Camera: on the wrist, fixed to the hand. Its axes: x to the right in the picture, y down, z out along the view.
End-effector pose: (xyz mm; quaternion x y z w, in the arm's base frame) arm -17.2 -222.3 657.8 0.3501 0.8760 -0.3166 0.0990
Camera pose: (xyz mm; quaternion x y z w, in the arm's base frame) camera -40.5 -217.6 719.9 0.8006 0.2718 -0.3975 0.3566
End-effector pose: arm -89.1 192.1 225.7 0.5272 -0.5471 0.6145 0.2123
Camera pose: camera -72.0 252.1 248.7 -0.1376 0.6334 -0.5901 0.4813
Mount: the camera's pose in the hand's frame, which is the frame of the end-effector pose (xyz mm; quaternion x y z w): -4.8 -43.3 -50.2 0.2166 -0.1712 0.6797 0.6795
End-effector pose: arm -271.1 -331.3 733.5 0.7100 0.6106 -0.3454 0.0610
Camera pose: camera -289.7 -299.0 788.6 0.8516 -0.1529 -0.4471 0.2270
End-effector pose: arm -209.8 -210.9 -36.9 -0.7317 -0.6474 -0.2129 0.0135
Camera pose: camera -266.2 -223.3 -3.9 -0.9708 0.0090 0.1300 0.2015
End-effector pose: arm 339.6 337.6 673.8 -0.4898 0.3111 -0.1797 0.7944
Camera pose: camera 303.2 287.3 697.5 0.0199 0.3694 0.4343 0.8213
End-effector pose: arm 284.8 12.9 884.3 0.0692 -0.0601 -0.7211 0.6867
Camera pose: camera 251.7 20.3 827.2 0.0315 -0.3616 -0.0221 0.9315
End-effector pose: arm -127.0 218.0 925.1 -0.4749 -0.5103 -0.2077 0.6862
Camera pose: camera -137.0 153.6 938.4 -0.5565 -0.1864 0.5171 0.6230
